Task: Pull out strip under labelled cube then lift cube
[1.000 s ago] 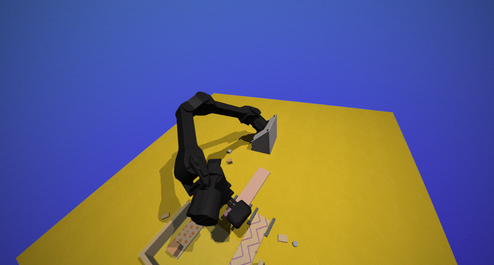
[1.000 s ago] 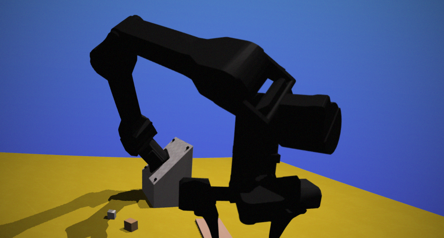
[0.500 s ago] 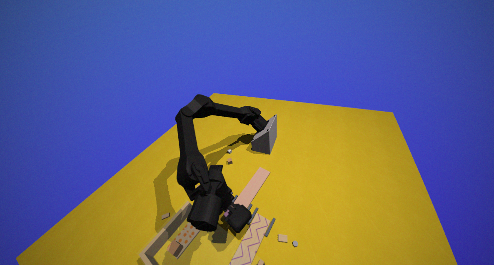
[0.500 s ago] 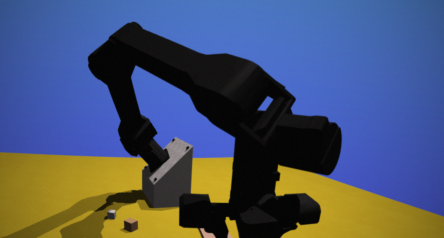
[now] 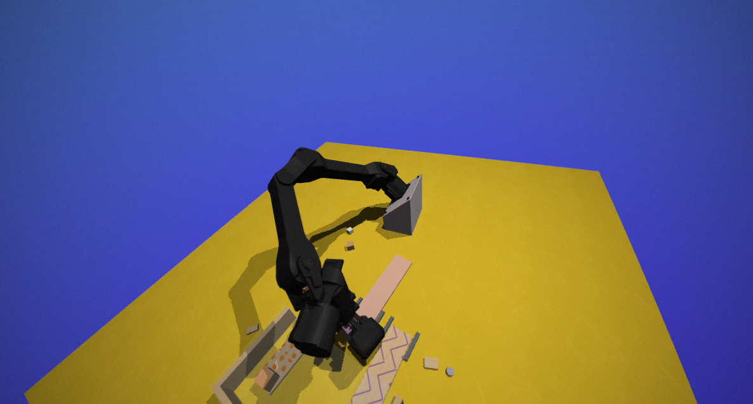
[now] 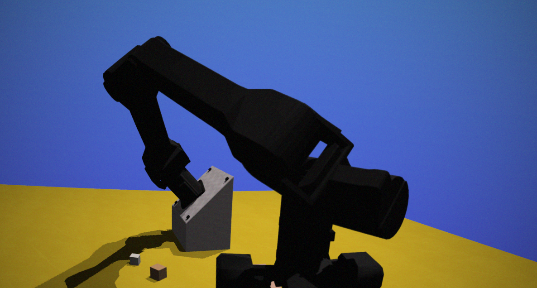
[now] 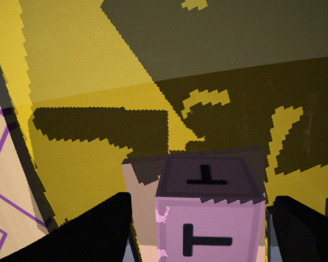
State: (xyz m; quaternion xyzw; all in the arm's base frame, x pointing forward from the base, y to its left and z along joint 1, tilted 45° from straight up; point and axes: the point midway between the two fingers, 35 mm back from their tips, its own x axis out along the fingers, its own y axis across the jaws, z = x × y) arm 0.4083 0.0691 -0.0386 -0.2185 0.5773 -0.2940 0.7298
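My gripper tip is right at the labelled pink cube.
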